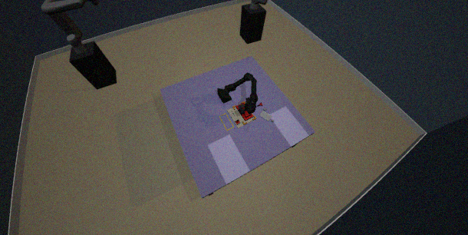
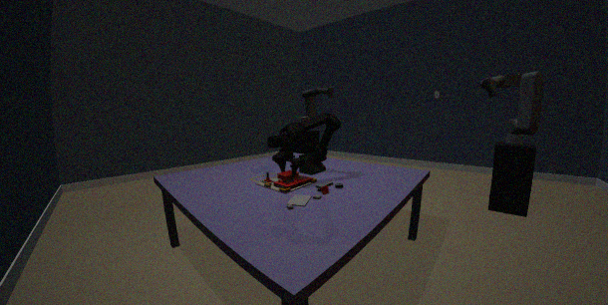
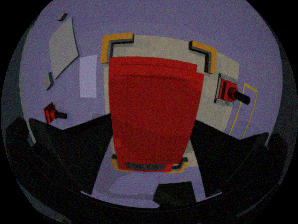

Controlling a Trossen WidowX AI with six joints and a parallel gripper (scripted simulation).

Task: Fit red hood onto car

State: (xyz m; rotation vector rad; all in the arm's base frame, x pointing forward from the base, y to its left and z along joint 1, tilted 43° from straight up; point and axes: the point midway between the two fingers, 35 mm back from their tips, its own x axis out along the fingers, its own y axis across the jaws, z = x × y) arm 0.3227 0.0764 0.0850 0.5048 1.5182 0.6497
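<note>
The red hood lies right at my gripper tip. The rest, counted from my gripper tip: grey flat plate: 19 cm to the left, 10 cm ahead, 6 cm below; then jig: 5 cm below, 3 cm to the right, 2 cm behind.
</note>
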